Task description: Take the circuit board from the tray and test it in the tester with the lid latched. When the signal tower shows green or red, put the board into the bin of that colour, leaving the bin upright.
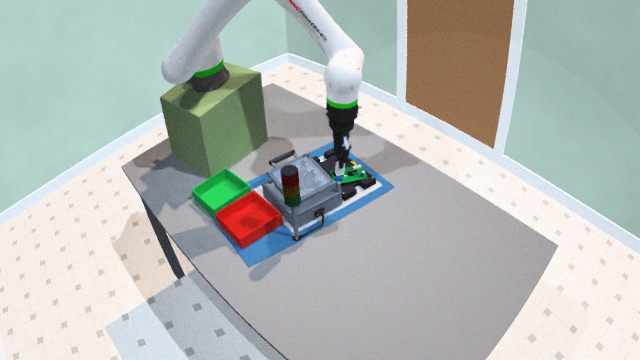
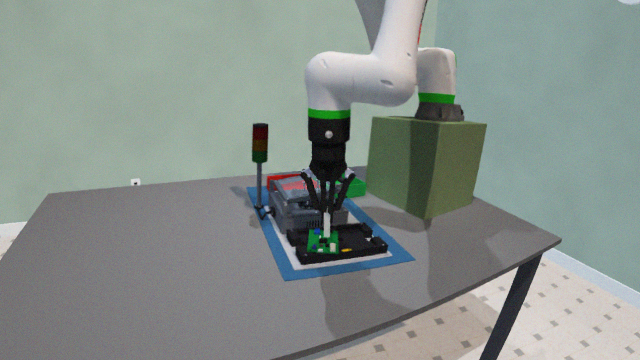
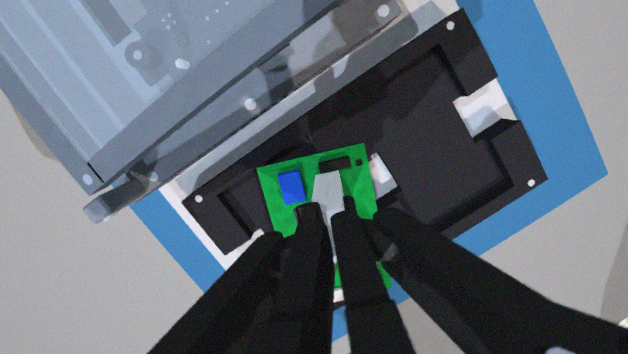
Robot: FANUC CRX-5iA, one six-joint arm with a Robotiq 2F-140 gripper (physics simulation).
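Observation:
The green circuit board lies askew over the black tray, overlapping its rim. My gripper points down with its pale fingertips together, directly over the board; the exact contact is hidden. The grey tester has its clear lid lying over the housing; whether it is latched I cannot tell. The signal tower looks dark. The green bin and red bin stand upright.
A blue mat lies under the tray and tester. A black handle sticks out behind the tester. A cable runs from the tower's foot to the tester. The green pedestal carries the arm.

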